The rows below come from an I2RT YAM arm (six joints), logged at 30 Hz.
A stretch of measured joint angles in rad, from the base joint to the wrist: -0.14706 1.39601 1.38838 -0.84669 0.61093 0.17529; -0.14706 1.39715 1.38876 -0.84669 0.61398 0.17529; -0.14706 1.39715 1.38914 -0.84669 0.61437 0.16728; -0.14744 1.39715 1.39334 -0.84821 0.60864 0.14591; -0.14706 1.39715 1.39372 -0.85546 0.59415 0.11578; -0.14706 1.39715 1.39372 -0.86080 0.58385 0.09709; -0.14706 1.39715 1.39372 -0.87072 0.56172 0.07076; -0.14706 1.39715 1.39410 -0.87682 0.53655 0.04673; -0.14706 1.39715 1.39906 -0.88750 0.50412 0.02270; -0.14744 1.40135 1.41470 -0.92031 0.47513 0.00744; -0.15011 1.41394 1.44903 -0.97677 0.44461 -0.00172; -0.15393 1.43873 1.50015 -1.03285 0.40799 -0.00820; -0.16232 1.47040 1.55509 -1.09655 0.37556 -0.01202; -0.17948 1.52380 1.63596 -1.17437 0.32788 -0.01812; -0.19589 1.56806 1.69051 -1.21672 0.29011 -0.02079; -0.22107 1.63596 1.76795 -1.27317 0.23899 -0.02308; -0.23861 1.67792 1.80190 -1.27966 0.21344 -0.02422; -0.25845 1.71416 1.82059 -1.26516 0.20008 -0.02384; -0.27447 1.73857 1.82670 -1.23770 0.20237 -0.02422
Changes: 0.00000 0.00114 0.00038 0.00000 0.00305 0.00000; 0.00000 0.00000 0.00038 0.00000 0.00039 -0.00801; -0.00038 0.00000 0.00420 -0.00152 -0.00573 -0.02137; 0.00038 0.00000 0.00038 -0.00725 -0.01449 -0.03013; 0.00000 0.00000 0.00000 -0.00534 -0.01030 -0.01869; 0.00000 0.00000 0.00000 -0.00992 -0.02213 -0.02633; 0.00000 0.00000 0.00038 -0.00610 -0.02517 -0.02403; 0.00000 0.00000 0.00496 -0.01068 -0.03243 -0.02403; -0.00038 0.00420 0.01564 -0.03281 -0.02899 -0.01526; -0.00267 0.01259 0.03433 -0.05646 -0.03052 -0.00916; -0.00382 0.02479 0.05112 -0.05608 -0.03662 -0.00648; -0.00839 0.03167 0.05494 -0.06370 -0.03243 -0.00382; -0.01716 0.05340 0.08087 -0.07782 -0.04768 -0.00610; -0.01641 0.04426 0.05455 -0.04235 -0.03777 -0.00267; -0.02518 0.06790 0.07744 -0.05645 -0.05112 -0.00229; -0.01754 0.04196 0.03395 -0.00649 -0.02555 -0.00114; -0.01984 0.03624 0.01869 0.01450 -0.01336 0.00038; -0.01602 0.02441 0.00611 0.02746 0.00229 -0.00038
